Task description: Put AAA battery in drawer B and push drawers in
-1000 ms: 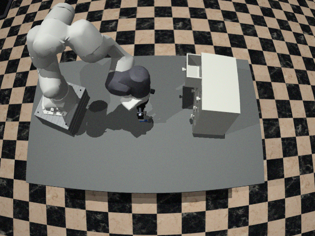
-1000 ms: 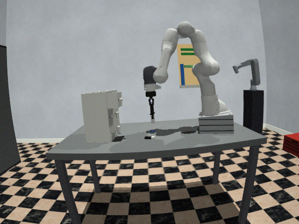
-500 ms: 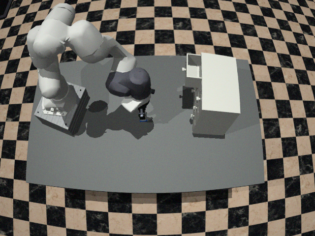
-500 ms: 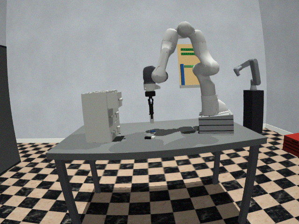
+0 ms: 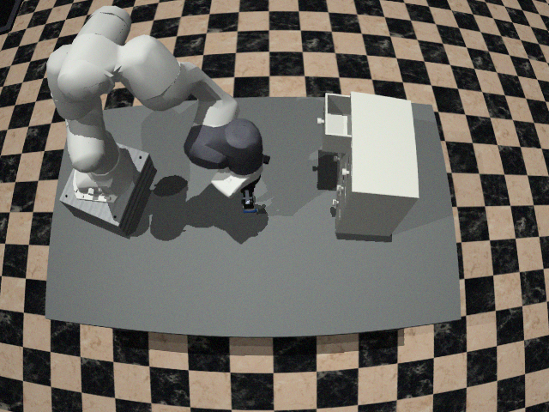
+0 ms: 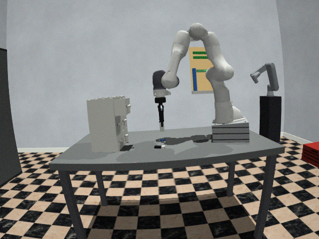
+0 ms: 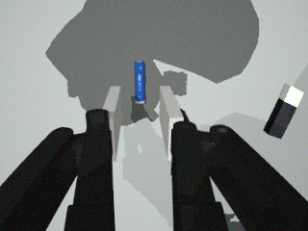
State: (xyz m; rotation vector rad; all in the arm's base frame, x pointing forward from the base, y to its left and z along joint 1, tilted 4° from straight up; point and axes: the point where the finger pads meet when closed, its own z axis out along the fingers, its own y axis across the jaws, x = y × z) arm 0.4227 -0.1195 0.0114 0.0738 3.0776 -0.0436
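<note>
My hand is 10 cm above the blue AAA battery. From my hand the other things lie so: black-and-white block: 4 cm ahead, 17 cm to the left, 10 cm below; drawer: 30 cm ahead, 12 cm to the left, 15 cm above.
</note>
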